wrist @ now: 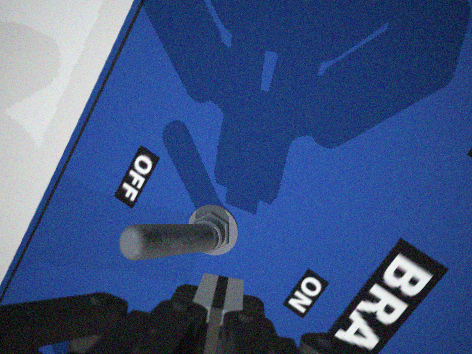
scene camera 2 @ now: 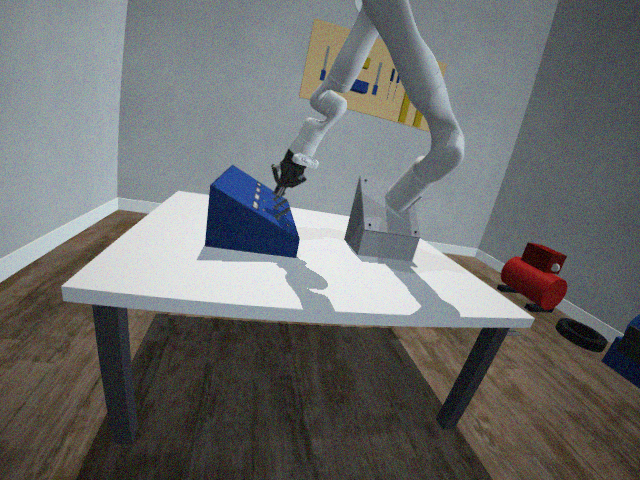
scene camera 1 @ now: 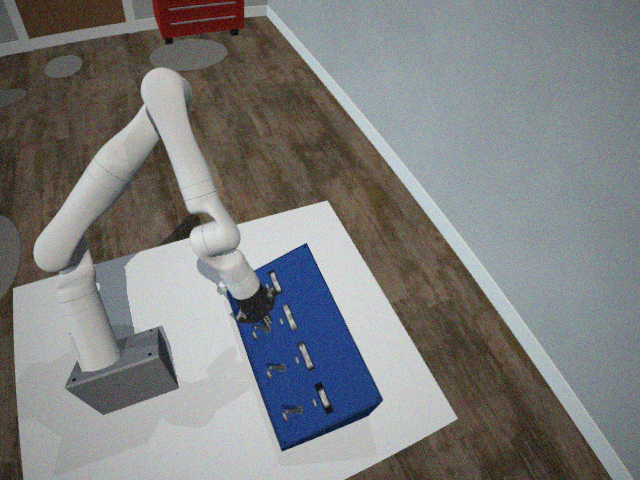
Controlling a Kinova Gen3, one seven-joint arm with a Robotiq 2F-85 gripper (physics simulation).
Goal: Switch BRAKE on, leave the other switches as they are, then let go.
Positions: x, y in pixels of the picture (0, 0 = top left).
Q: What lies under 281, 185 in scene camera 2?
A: My gripper.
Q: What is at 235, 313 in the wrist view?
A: My gripper.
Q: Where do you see a brake lever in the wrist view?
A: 140, 241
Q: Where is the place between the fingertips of my gripper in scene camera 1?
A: At 268, 322
